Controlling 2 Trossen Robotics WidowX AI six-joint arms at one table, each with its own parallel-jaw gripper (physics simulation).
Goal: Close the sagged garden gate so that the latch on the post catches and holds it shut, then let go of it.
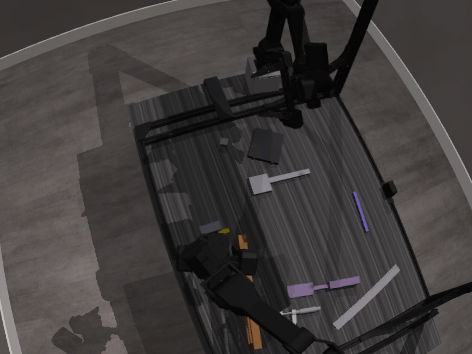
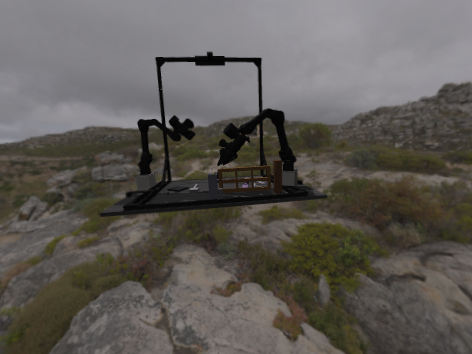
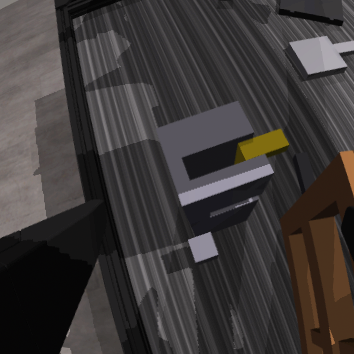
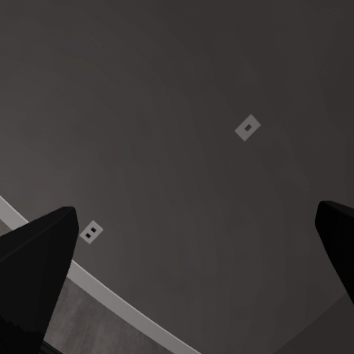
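Pixels of known places: left gripper, fingertip midpoint: (image 2: 220, 165) (image 3: 228, 215); right gripper, fingertip midpoint: (image 1: 255, 96) (image 2: 181, 125) (image 4: 200, 216); left arm's base, link origin: (image 2: 288, 170); right arm's base, link origin: (image 2: 145, 174).
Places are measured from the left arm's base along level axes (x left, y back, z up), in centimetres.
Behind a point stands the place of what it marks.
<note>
The brown wooden gate (image 2: 244, 178) @(x 25.5, y -21.0, z -1.9 cm) (image 3: 323, 246) @(x 30.4, y -32.0, z -2.4 cm) (image 1: 242, 241) @(x 31.2, y -34.3, z 4.5 cm) hangs from a brown hinge post (image 2: 277, 176) @(x 18.5, y -2.4, z -0.9 cm). Its free end stands close beside the grey latch post (image 2: 212, 184) @(x 42.0, y -33.4, z -3.0 cm) (image 3: 207, 137) @(x 40.0, y -35.5, z 2.6 cm) (image 1: 211, 227) @(x 40.1, y -36.1, z 2.6 cm). A yellow latch tongue (image 3: 263, 145) @(x 36.6, y -36.1, z 2.2 cm) (image 1: 224, 231) @(x 36.5, y -36.2, z 2.2 cm) sticks out of the post's slot toward the gate. I cannot tell whether it holds the gate. My left gripper (image 1: 217, 247) @(x 37.5, y -30.2, z 7.6 cm) (image 2: 222, 159) @(x 37.5, y -30.2, z 7.6 cm) is open and empty, hovering above the post and the gate's end and touching neither. My right gripper (image 2: 182, 129) @(x 37.5, y -58.3, z 32.6 cm) (image 4: 200, 216) @(x 37.5, y -58.3, z 32.6 cm) is open and empty, raised high at the far end and facing a dark wall.
On the striped table lie a dark square plate (image 1: 266, 145) @(x 32.9, y -71.7, z -10.3 cm), a grey paddle (image 1: 260, 183) @(x 31.3, y -58.1, z -10.1 cm), a purple rod (image 1: 361, 211) @(x -3.6, y -58.9, z -10.4 cm), a purple dumbbell-shaped piece (image 1: 322, 286) @(x 3.8, y -31.2, z -10.1 cm), a long grey bar (image 1: 367, 298) @(x -13.0, y -30.6, z -11.3 cm) and a small white tool (image 1: 301, 310) @(x 8.2, y -22.2, z -9.7 cm). A small grey block (image 3: 203, 246) @(x 38.9, y -30.1, z -5.9 cm) sits at the post's foot.
</note>
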